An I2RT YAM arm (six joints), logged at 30 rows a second.
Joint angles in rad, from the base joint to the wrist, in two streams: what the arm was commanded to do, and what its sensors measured. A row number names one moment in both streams.
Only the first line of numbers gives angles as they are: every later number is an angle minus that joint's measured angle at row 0.
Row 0, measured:
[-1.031 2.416 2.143 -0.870 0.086 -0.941]
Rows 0 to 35, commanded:
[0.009 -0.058 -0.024 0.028 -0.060 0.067]
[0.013 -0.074 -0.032 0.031 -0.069 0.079]
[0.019 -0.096 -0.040 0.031 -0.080 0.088]
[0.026 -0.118 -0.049 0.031 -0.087 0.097]
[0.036 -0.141 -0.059 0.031 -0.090 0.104]
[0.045 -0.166 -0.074 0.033 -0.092 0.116]
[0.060 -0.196 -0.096 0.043 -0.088 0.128]
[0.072 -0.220 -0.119 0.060 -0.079 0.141]
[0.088 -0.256 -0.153 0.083 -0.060 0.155]
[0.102 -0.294 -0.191 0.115 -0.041 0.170]
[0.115 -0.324 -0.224 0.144 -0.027 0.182]
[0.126 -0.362 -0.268 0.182 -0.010 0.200]
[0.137 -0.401 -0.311 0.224 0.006 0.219]
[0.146 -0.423 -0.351 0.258 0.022 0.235]
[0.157 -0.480 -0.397 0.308 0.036 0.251]
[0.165 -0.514 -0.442 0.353 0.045 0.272]
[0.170 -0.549 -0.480 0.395 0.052 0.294]
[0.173 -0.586 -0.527 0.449 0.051 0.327]
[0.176 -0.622 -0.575 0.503 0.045 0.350]
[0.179 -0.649 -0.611 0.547 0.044 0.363]
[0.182 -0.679 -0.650 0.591 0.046 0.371]
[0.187 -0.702 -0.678 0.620 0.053 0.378]
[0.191 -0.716 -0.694 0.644 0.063 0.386]
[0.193 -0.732 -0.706 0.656 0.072 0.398]
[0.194 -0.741 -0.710 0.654 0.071 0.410]
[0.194 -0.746 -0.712 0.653 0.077 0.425]
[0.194 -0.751 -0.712 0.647 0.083 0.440]
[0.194 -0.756 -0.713 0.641 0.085 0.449]
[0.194 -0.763 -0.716 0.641 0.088 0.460]
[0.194 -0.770 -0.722 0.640 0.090 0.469]
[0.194 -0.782 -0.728 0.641 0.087 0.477]
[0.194 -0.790 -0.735 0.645 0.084 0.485]
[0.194 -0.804 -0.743 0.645 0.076 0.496]
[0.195 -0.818 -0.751 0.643 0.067 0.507]
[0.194 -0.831 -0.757 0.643 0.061 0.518]
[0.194 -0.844 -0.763 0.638 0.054 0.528]
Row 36, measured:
[0.194 -0.816 -0.755 0.613 0.072 0.472]
